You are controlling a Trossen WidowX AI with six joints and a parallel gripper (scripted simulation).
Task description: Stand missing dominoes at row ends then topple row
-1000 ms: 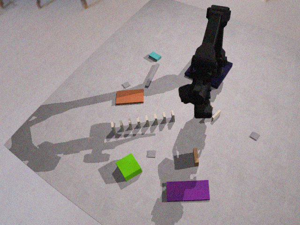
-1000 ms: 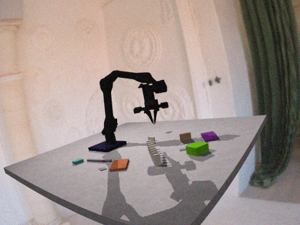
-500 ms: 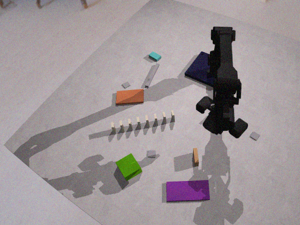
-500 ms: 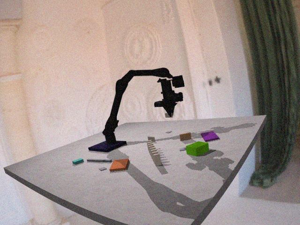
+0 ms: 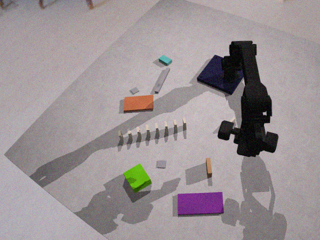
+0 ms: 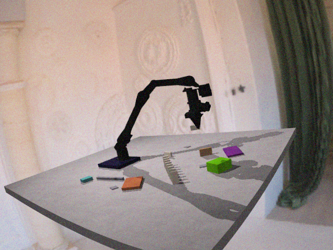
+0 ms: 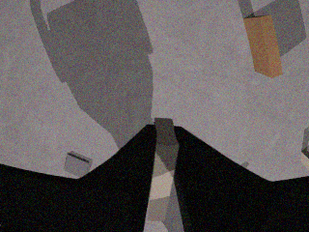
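The tan block lies 10 cm below my gripper tip, 9 cm to the right of it and 9 cm ahead of it. From my gripper tip the other things lie so: orange slab (51 cm to the right, 11 cm below, 2 cm ahead); green cube (28 cm ahead, 26 cm to the right, 10 cm below); purple slab (21 cm ahead, 11 cm below, 3 cm to the right).
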